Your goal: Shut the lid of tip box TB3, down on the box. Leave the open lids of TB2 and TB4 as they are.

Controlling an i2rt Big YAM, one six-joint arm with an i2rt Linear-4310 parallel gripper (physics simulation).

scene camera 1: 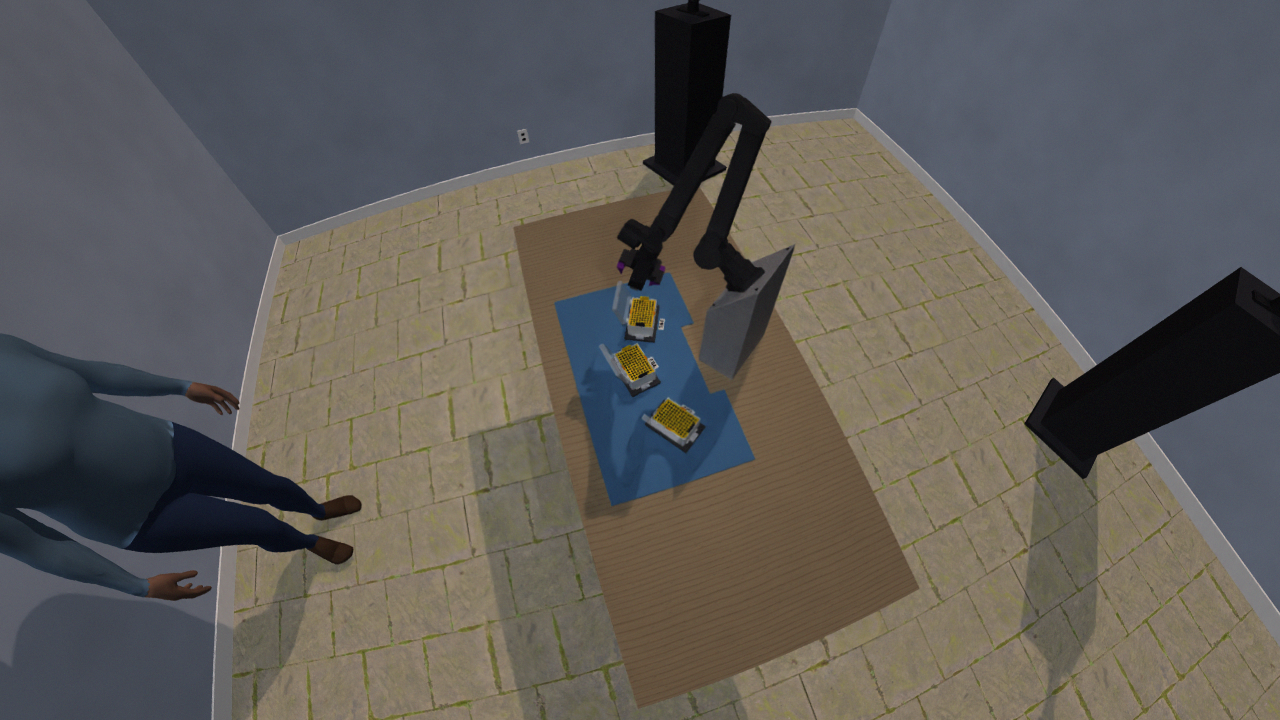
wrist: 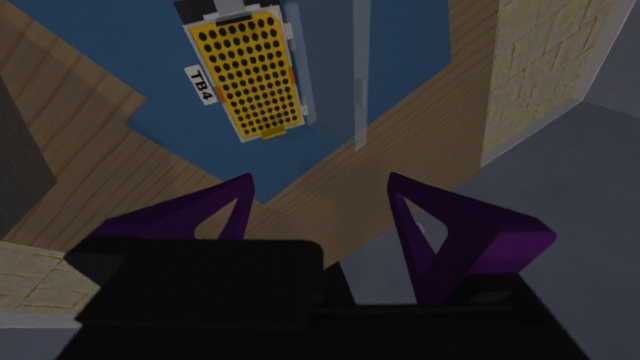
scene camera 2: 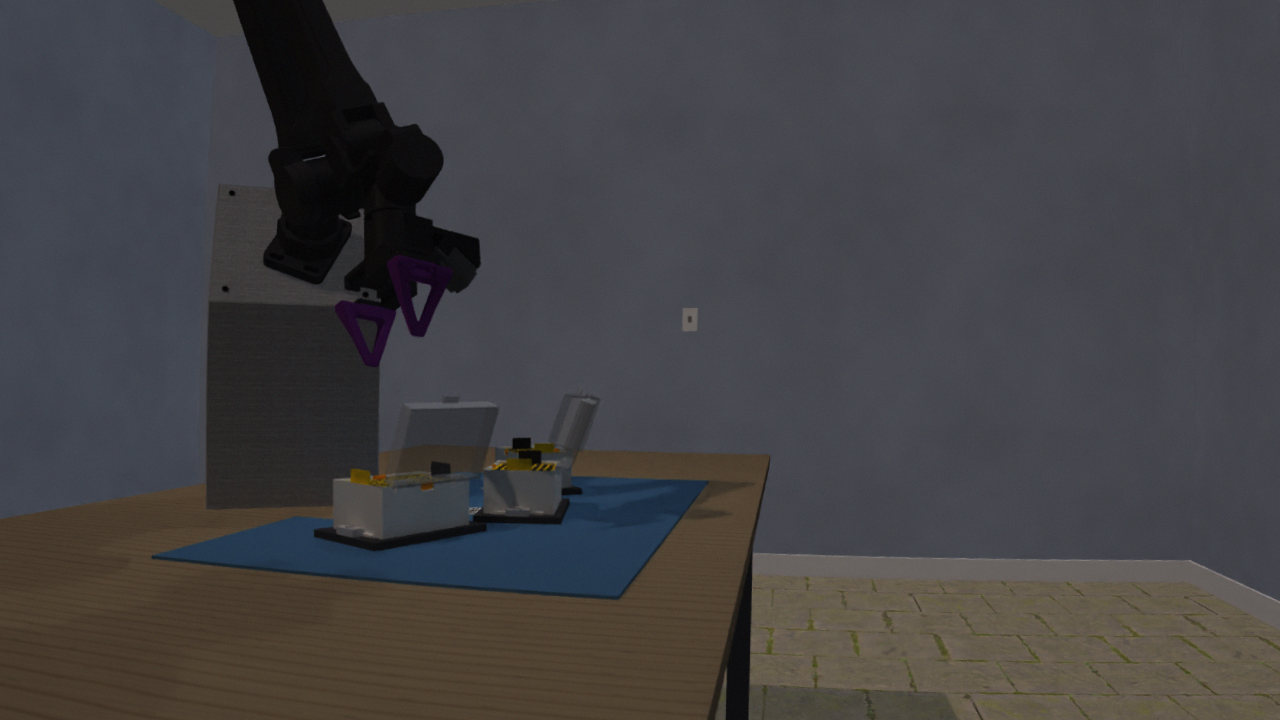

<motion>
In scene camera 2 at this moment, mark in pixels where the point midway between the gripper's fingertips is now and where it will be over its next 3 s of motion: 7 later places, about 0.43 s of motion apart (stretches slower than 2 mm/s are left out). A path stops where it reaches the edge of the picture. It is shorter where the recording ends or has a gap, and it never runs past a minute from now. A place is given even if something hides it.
The gripper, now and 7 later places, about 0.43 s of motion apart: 393, 351; 412, 215; 495, 238; 495, 245; 583, 334; 629, 349; 624, 409; 618, 434
</motion>
